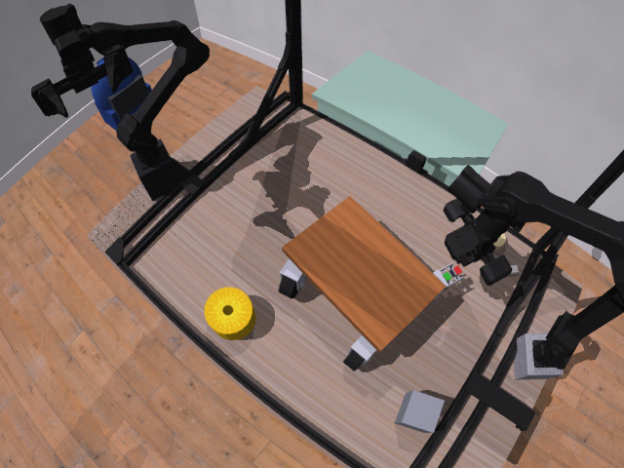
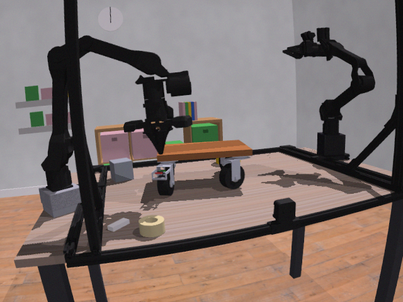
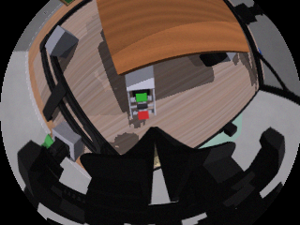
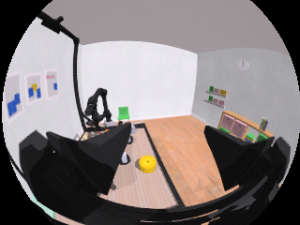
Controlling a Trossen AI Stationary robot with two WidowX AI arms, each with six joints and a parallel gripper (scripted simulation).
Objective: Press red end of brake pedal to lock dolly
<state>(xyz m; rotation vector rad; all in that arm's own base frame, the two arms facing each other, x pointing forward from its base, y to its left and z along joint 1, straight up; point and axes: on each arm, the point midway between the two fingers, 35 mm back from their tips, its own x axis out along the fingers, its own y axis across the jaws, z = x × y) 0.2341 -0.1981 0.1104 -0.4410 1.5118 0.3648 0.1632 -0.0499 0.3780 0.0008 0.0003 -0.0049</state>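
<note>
The brake pedal lies 100 mm below my left hand and 20 mm ahead of it. From my left hand the other things lie so: beige tape ring: 170 mm behind, 160 mm below, 90 mm to the left; grey cube: 330 mm ahead, 140 mm below, 60 mm to the left; small white block: 170 mm below, 160 mm to the left, 110 mm behind.
</note>
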